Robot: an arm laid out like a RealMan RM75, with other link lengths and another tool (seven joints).
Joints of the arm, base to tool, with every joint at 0 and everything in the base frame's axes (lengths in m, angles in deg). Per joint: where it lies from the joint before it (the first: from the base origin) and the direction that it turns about. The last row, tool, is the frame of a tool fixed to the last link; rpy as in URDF.
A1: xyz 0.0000 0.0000 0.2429 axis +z
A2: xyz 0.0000 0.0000 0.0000 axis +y
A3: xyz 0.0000 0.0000 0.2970 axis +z
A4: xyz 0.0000 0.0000 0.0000 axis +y
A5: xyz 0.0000 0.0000 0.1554 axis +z
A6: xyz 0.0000 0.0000 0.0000 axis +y
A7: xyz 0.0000 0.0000 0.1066 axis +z
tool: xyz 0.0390 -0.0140 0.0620 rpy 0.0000 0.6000 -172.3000
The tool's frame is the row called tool.
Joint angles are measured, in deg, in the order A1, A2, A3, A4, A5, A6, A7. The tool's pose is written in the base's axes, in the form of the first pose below.
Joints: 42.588 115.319 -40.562 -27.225 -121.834 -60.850 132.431
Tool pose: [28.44 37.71 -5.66], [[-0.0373 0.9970 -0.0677], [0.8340 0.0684 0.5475], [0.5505 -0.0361 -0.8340]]
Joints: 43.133 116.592 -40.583 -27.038 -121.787 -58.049 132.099
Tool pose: [28.12 38.08 -6.48], [[-0.0374 0.9977 -0.0570], [0.8222 0.0631 0.5658], [0.5680 -0.0257 -0.8226]]
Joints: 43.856 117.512 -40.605 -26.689 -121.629 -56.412 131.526
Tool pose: [27.60 38.37 -7.16], [[-0.0446 0.9973 -0.0577], [0.8170 0.0696 0.5724], [0.5749 -0.0216 -0.8179]]
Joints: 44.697 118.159 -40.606 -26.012 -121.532 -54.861 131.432
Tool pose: [27.11 38.65 -7.73], [[-0.0437 0.9975 -0.0563], [0.8139 0.0683 0.5769], [0.5793 -0.0206 -0.8149]]
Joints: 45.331 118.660 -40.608 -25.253 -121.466 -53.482 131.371
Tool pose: [26.80 38.80 -8.23], [[-0.0401 0.9978 -0.0526], [0.8123 0.0632 0.5798], [0.5819 -0.0195 -0.8131]]
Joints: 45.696 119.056 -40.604 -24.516 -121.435 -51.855 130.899
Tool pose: [26.79 38.92 -8.61], [[-0.0412 0.9983 -0.0418], [0.8078 0.0579 0.5866], [0.5880 -0.0096 -0.8088]]
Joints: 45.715 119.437 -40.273 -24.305 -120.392 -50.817 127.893
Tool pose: [26.79 39.18 -8.74], [[-0.0719 0.9963 -0.0464], [0.7939 0.0853 0.6020], [0.6038 0.0064 -0.7971]]
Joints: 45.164 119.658 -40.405 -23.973 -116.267 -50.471 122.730
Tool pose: [26.62 39.46 -8.72], [[-0.1018 0.9916 -0.0793], [0.7680 0.1291 0.6274], [0.6323 0.0030 -0.7747]]
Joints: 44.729 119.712 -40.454 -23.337 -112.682 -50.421 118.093
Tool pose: [26.54 39.66 -8.67], [[-0.1261 0.9862 -0.1071], [0.7452 0.1654 0.6460], [0.6548 0.0016 -0.7558]]
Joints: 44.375 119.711 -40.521 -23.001 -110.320 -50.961 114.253
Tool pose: [26.47 39.73 -8.60], [[-0.1562 0.9790 -0.1308], [0.7286 0.2036 0.6540], [0.6669 0.0069 -0.7451]]
